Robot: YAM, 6 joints.
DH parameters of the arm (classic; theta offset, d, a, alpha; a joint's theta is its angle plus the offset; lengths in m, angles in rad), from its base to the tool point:
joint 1: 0 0.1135 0.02 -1.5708
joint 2: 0 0 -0.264 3.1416
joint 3: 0.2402 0 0.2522 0
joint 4: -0.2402 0 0.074 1.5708
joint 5: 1.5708 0 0 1.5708
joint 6: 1.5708 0.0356 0 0
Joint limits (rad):
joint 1: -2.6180..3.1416
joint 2: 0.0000..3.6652
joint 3: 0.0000..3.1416
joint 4: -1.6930..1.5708
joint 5: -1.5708..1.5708
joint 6: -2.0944..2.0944
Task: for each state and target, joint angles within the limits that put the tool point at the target. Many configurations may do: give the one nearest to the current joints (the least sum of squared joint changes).
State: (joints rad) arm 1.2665 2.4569 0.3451 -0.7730 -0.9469 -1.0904
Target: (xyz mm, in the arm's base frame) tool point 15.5 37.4 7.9
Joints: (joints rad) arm 0.7534 2.5360 0.3290 -0.7127 -0.4875 -1.0904
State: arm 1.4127 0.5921 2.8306 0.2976 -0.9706 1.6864
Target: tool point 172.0 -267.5 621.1
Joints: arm 2.2299 0.8674 2.6898 0.2580 -0.8978 1.6864
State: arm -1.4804 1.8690 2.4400 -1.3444 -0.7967 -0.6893
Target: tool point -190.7 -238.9 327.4
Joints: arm -2.3154 1.7654 1.7509 -1.6735 -0.6546 -0.6893
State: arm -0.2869 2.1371 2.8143 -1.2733 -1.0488 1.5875
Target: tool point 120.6 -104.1 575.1
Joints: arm -0.8953 1.6012 2.7395 -1.6930 -0.9534 1.5875
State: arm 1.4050 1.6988 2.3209 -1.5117 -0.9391 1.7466
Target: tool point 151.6 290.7 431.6
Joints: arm 1.0049 1.8152 2.2095 -1.5398 -0.9007 1.7466
